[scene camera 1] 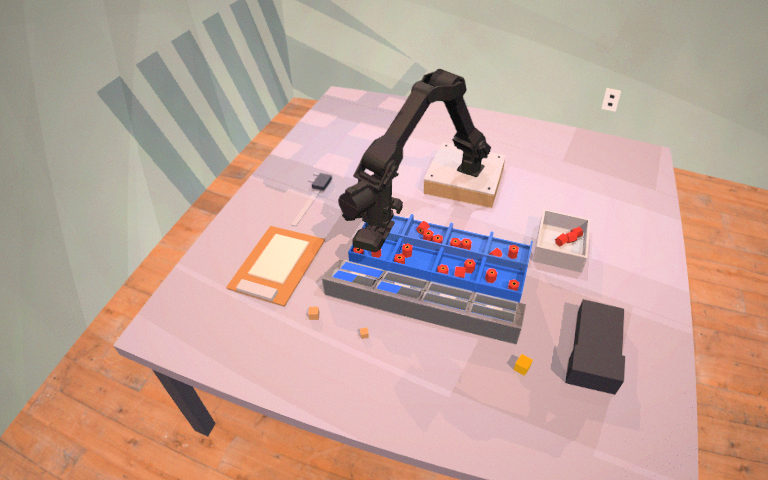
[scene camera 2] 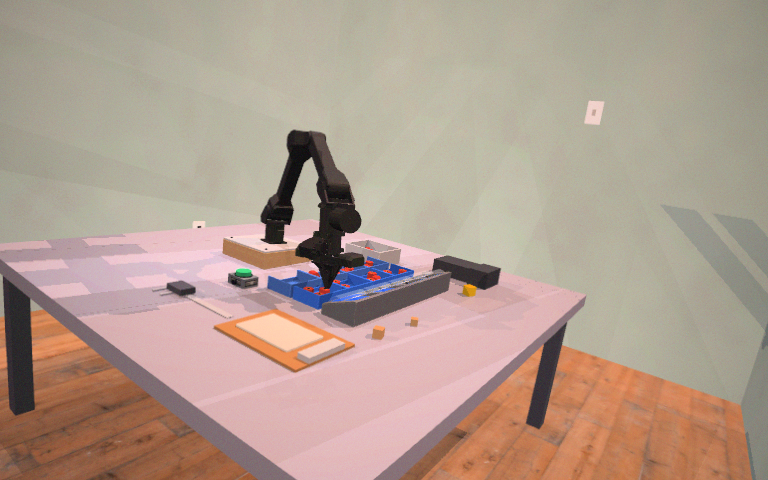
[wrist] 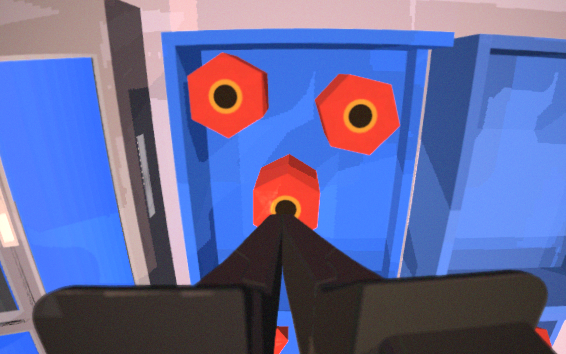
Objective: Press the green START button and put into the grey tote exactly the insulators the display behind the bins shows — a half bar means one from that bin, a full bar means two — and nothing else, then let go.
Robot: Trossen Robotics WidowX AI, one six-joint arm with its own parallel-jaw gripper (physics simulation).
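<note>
My gripper (scene camera 2: 328, 287) (wrist: 280, 225) is shut and empty, its tips over or at a red insulator (wrist: 286, 185) in the end bin beside the display. Two more insulators (wrist: 227, 115) (wrist: 357, 137) stand upright there. The blue bins (scene camera 1: 424, 254) (scene camera 2: 311, 297) hold several other red insulators. The grey display (scene camera 1: 419, 308) (scene camera 2: 390, 303) shows a full blue bar (scene camera 1: 362, 270) and a half bar (scene camera 1: 344, 276) in its left cell, and a half bar (scene camera 1: 389, 287) in the second. Red insulators (scene camera 1: 569, 236) lie in the grey tote (scene camera 1: 560, 257) (scene camera 2: 387, 255). The green START button (scene camera 2: 243, 272) is hidden in scene camera 1.
A dark block (scene camera 1: 597, 345) (scene camera 2: 467, 271) and a yellow cube (scene camera 1: 523, 365) (scene camera 2: 469, 290) are near the display's right end. Two small orange cubes (scene camera 1: 313, 313) (scene camera 1: 364, 332) lie before it. An orange clipboard (scene camera 1: 308, 266) and a black plug (scene camera 1: 322, 181) lie left of the bins.
</note>
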